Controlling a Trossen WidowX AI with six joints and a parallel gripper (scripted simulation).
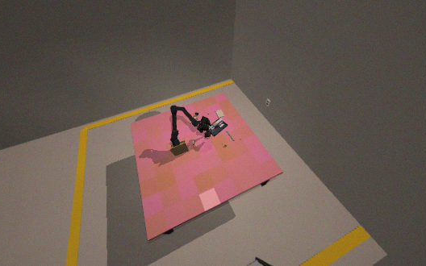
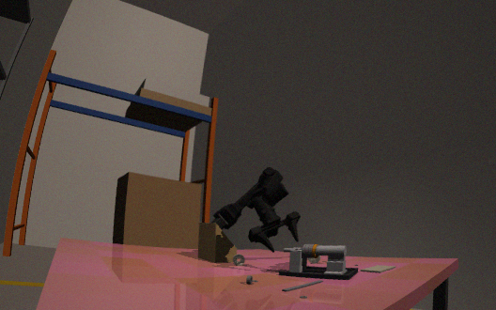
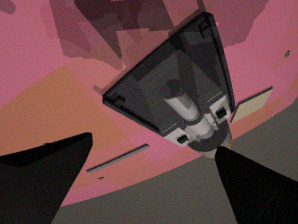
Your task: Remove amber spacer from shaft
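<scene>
The shaft is 50 mm to the left of my gripper tip, 30 mm ahead of it and 10 mm below it. Round my gripper tip: thin grey bar 200 mm ahead, 90 mm to the right, 90 mm below; then small grey part 200 mm to the right, 100 mm ahead, 80 mm below; then amber spacer 70 mm to the left, 70 mm ahead, 20 mm below.
</scene>
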